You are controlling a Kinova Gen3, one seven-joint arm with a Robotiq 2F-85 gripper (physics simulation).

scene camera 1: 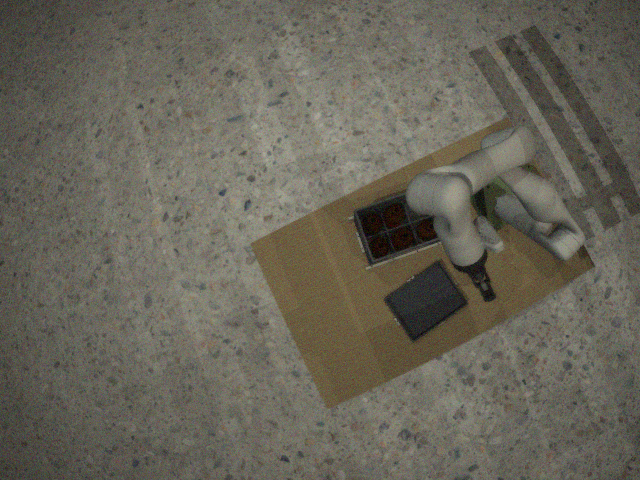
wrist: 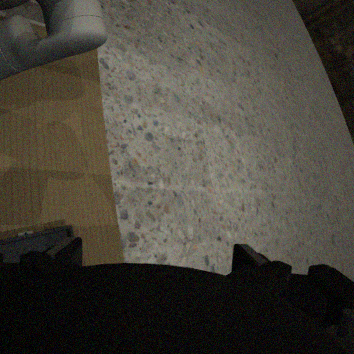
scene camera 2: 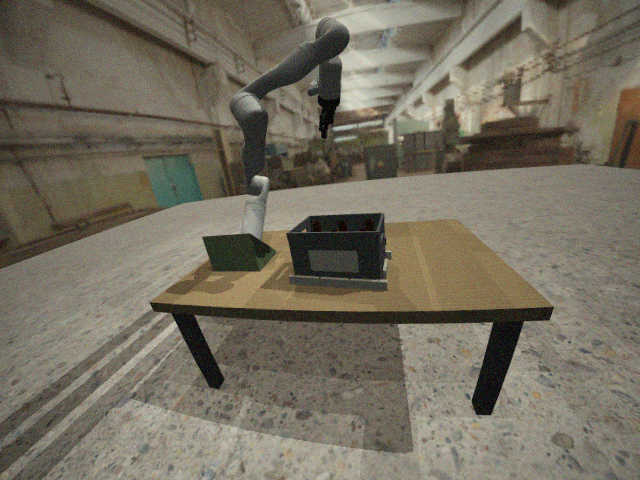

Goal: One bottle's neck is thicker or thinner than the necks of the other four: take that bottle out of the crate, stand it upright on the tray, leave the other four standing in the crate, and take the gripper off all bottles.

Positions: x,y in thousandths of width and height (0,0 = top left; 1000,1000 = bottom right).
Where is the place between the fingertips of my gripper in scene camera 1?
754,591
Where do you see a dark flat tray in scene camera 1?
668,624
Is my gripper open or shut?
Open.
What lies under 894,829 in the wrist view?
My gripper.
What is my gripper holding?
Nothing.
